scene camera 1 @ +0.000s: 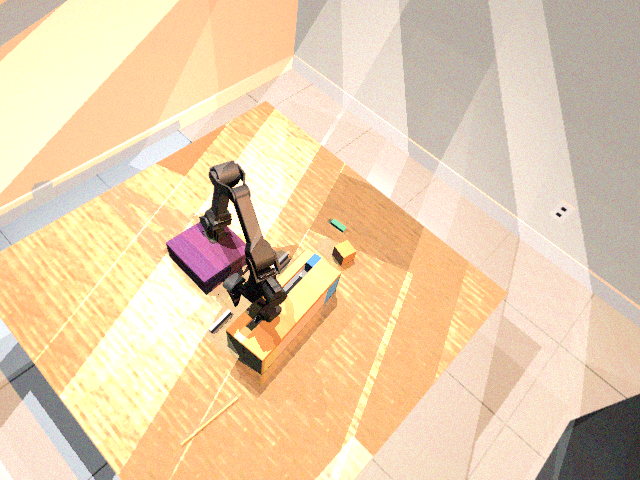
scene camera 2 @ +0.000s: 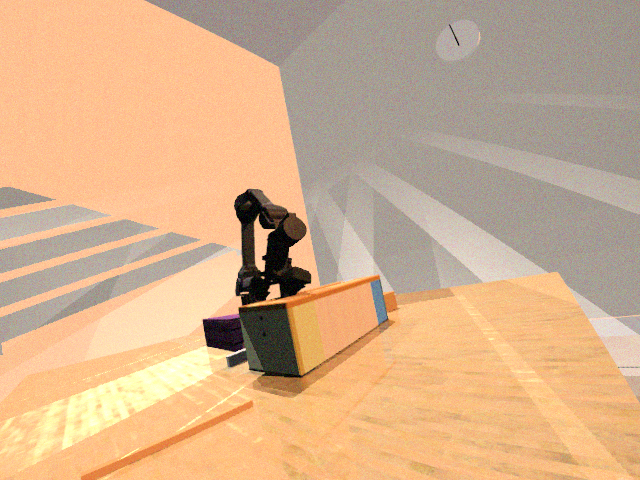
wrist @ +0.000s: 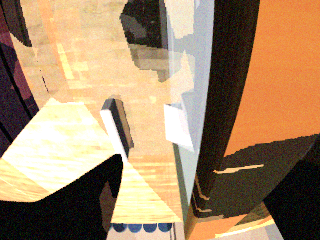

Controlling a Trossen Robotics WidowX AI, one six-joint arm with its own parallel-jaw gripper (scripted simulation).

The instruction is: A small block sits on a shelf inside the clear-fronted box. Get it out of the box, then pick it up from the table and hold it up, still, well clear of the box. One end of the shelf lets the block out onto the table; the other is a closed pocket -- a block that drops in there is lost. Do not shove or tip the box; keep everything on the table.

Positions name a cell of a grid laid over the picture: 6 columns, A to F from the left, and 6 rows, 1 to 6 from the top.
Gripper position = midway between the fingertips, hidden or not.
The gripper shows in scene camera 1 (C4), in scene camera 2 (C4) and in the wrist view (D4).
